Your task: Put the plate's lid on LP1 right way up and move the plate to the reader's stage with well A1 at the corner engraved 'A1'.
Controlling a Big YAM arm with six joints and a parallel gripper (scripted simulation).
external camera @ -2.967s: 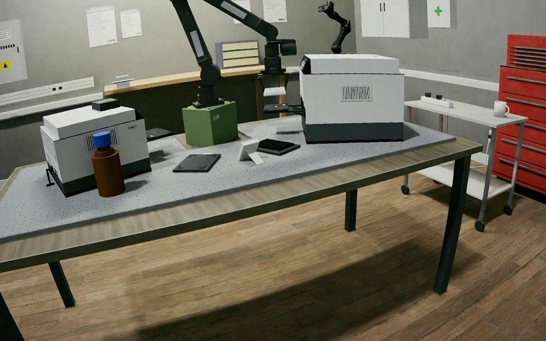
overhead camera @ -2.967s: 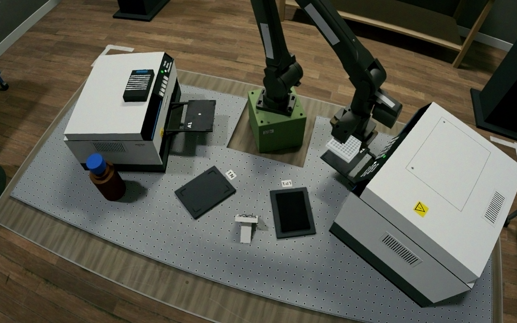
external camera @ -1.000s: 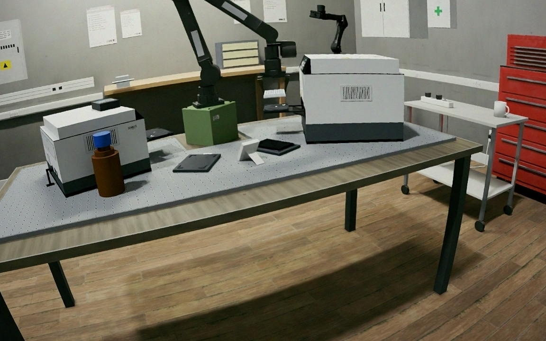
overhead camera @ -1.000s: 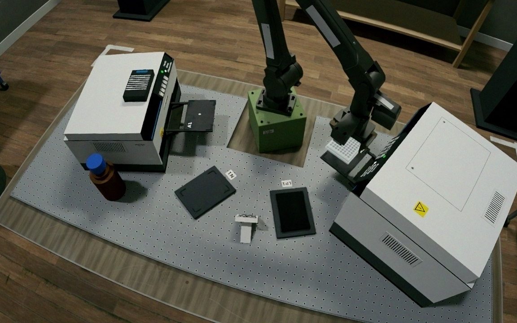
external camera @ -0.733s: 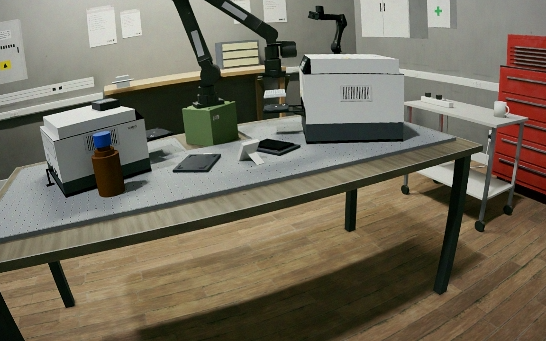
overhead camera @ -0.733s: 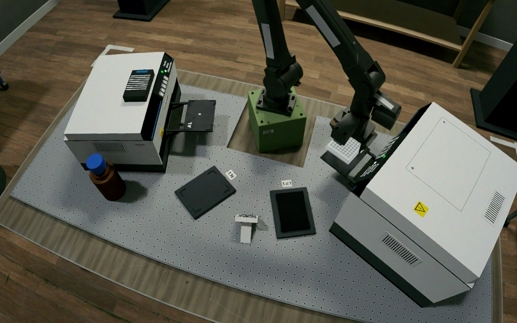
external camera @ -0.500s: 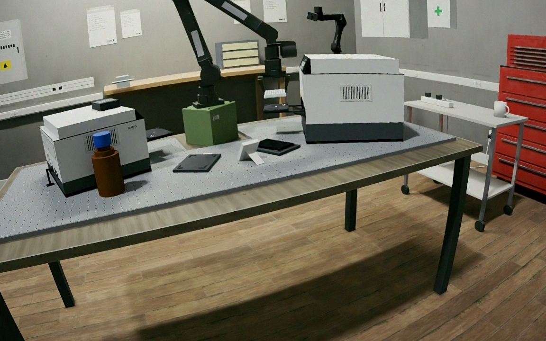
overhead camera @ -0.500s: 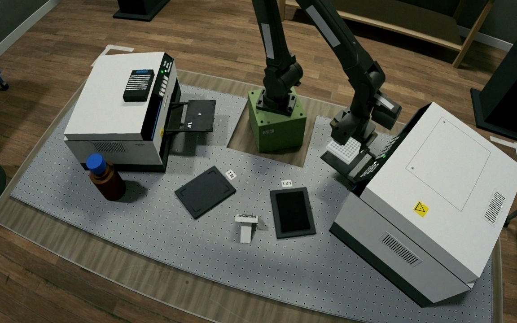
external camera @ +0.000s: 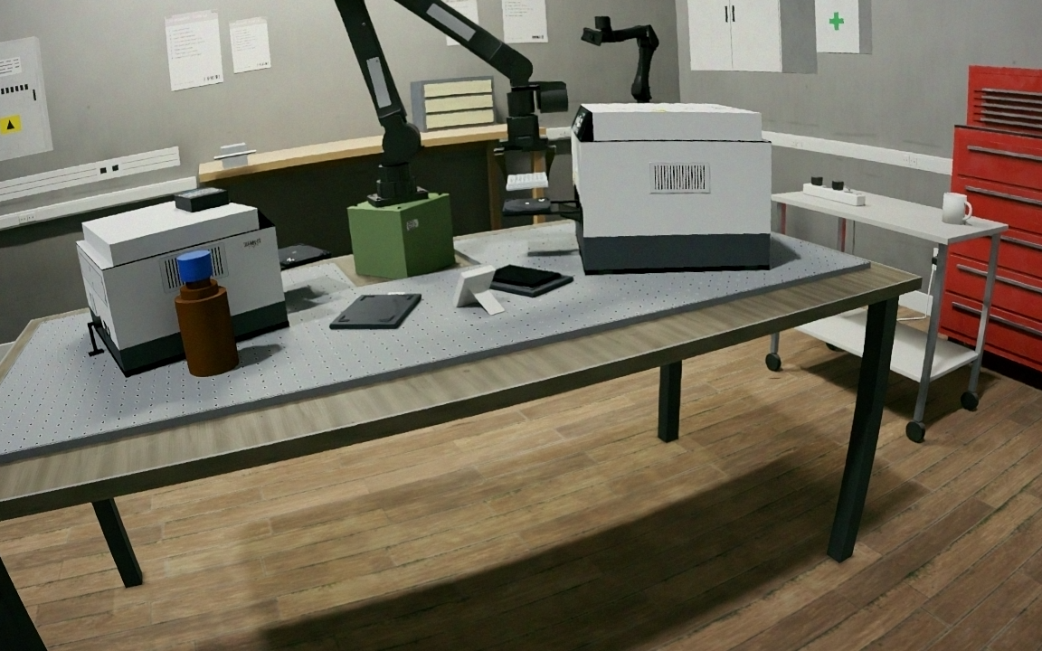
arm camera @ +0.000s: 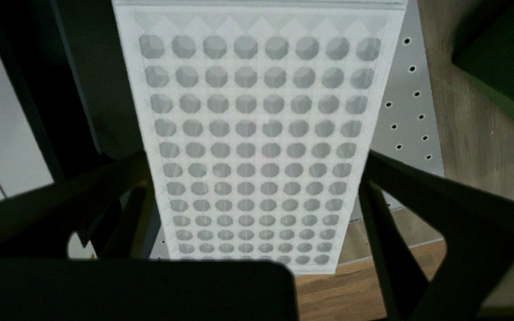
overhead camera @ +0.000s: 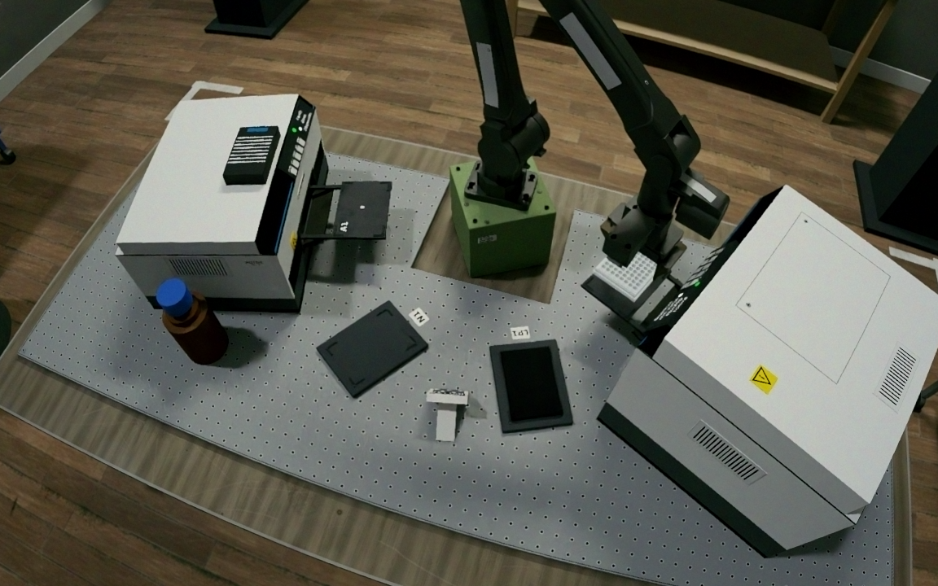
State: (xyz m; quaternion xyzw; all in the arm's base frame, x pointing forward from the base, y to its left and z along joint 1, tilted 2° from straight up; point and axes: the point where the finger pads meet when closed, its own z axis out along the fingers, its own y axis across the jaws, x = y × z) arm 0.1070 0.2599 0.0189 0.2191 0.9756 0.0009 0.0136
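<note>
My hand is right at the well plate. Also, from my hand: LP1 pad (190 mm ahead, 160 mm below, 120 mm to the right); dark lid (190 mm ahead, 150 mm below, 120 mm to the right); N1 nest (400 mm to the right, 210 mm ahead, 160 mm below).
</note>
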